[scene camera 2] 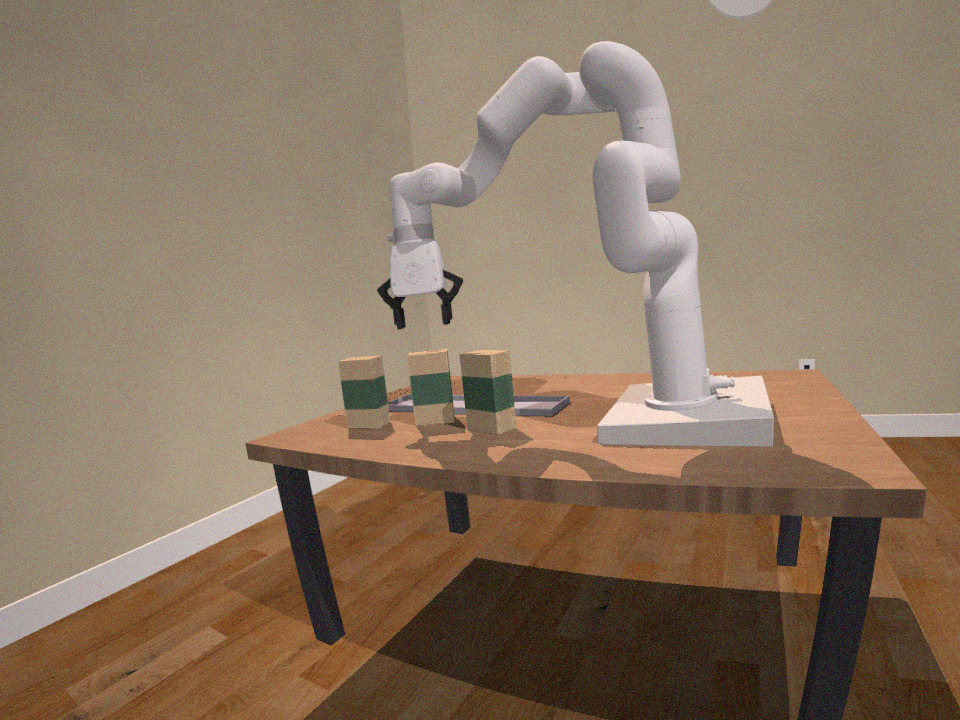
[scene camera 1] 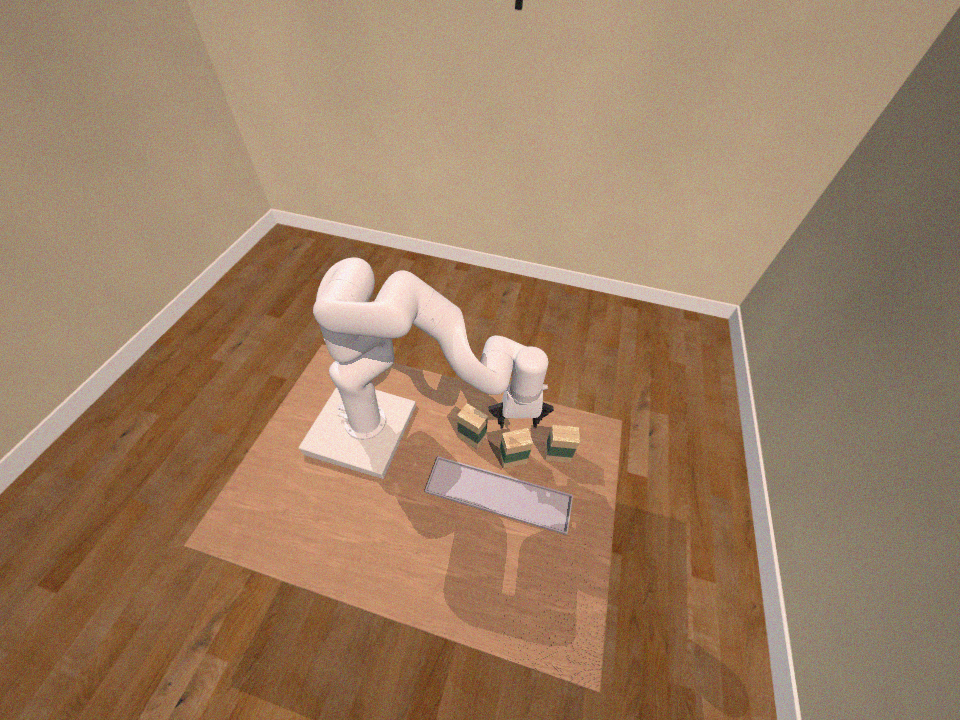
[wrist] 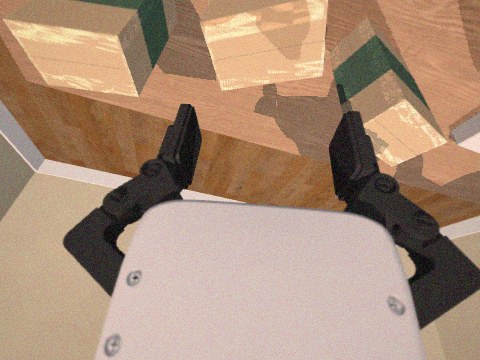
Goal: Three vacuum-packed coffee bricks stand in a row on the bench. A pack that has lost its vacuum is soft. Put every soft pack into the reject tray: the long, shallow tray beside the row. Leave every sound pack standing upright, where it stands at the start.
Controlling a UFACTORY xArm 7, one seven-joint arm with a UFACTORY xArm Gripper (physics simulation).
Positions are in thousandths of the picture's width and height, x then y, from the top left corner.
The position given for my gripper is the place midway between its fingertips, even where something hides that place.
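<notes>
Coffee pack (scene camera 2: 447, 516); coffee pack (scene camera 2: 379, 534); coffee pack (scene camera 2: 507, 520). My gripper (scene camera 2: 441, 453) is visible as well in scene camera 1 (scene camera 1: 539, 588) and in the wrist view (wrist: 553, 349).
</notes>
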